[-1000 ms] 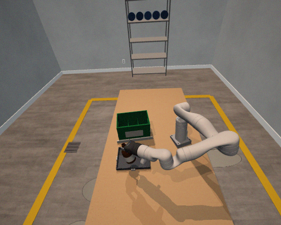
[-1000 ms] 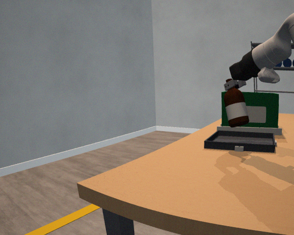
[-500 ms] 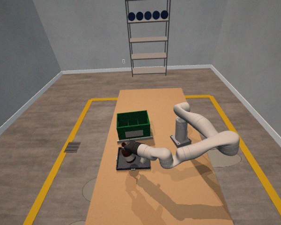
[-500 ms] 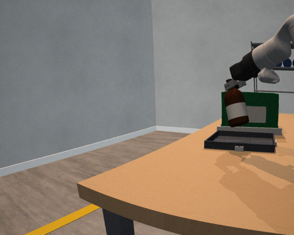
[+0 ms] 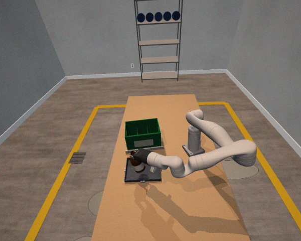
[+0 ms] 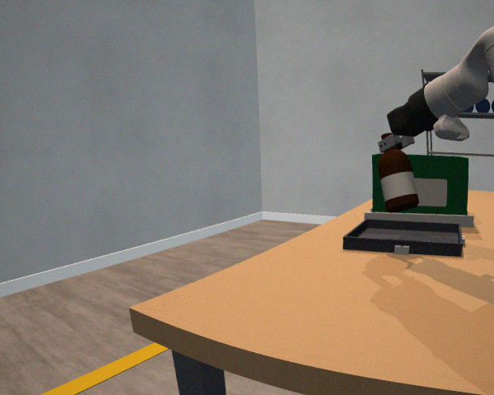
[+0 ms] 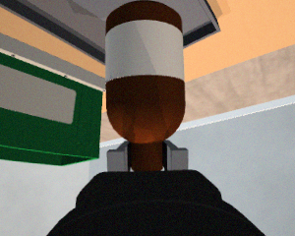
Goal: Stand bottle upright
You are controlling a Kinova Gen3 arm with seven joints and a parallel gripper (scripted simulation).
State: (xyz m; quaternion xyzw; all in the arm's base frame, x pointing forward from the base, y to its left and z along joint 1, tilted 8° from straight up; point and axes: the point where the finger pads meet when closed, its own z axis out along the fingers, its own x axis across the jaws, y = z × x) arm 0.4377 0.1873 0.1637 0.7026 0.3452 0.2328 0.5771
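The brown bottle lies 50 mm below my hand, 10 mm to the left of it and 10 mm behind it. From my hand the other things lie so: green crate: 290 mm to the right, 120 mm below, 50 mm behind; then dark tray: 190 mm below, 40 mm behind, 20 mm to the right.
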